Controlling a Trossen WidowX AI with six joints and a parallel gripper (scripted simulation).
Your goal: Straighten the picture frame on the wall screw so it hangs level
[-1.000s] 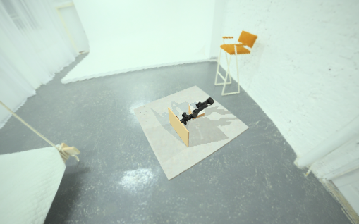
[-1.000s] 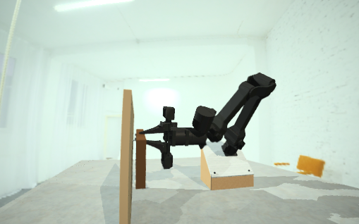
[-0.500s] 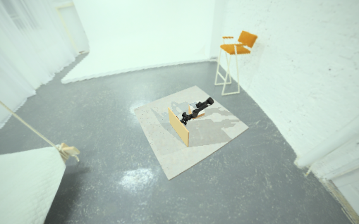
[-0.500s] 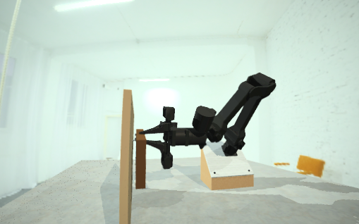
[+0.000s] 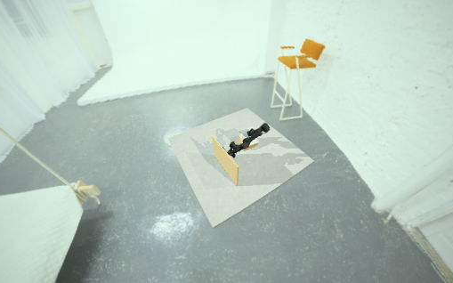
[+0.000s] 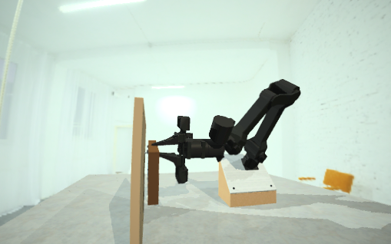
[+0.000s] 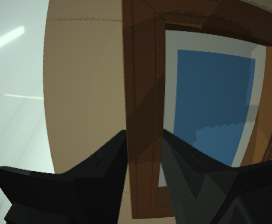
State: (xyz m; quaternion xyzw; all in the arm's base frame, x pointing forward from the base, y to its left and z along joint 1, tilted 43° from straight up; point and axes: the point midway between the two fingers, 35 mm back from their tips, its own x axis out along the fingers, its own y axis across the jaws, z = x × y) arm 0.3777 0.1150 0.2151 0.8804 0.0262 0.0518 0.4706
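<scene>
My gripper tip is now 1 cm to the left of the picture frame and 5 cm above it. From my gripper tip the other things lie so: wall board (2 cm ahead, 1 cm to the left, 7 cm below).
</scene>
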